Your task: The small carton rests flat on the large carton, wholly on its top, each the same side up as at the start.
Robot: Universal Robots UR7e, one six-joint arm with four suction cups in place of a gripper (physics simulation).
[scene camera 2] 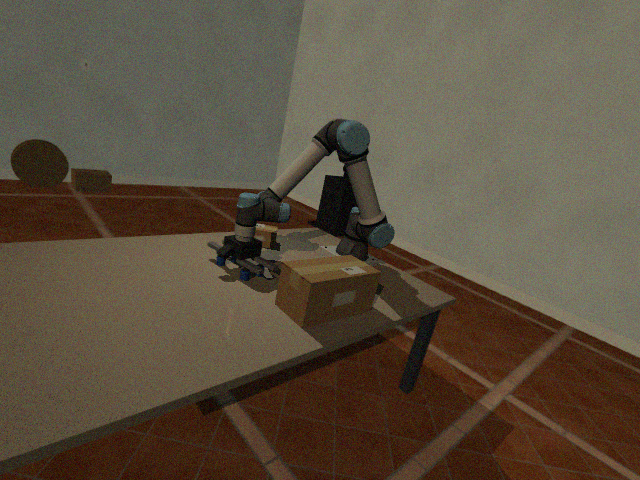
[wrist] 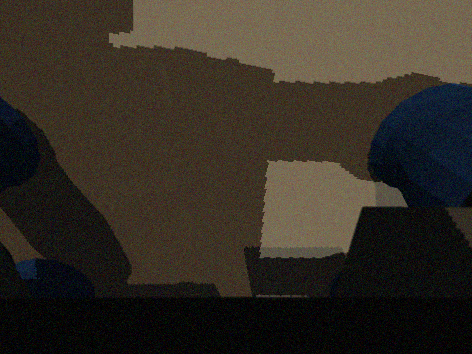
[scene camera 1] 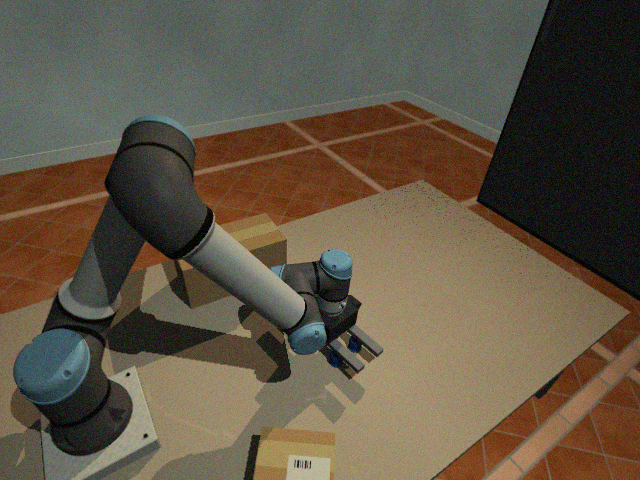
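The large carton is brown and taped along its top, with white labels on its top and side in the second scene view. It stands on the table; the forearm partly hides it in the first scene view. The small carton stands apart on the table, barcode label up, cut off by the lower edge of the first scene view. My gripper is open: its blue cups hold nothing and hang low over the table between the cartons. The wrist view shows cups and shadowed table; neither carton is recognizable there.
The table carries the arm's base plate. The large carton is near a table edge in the second scene view. A dark panel stands beyond the table. A round brown object and a box are far off.
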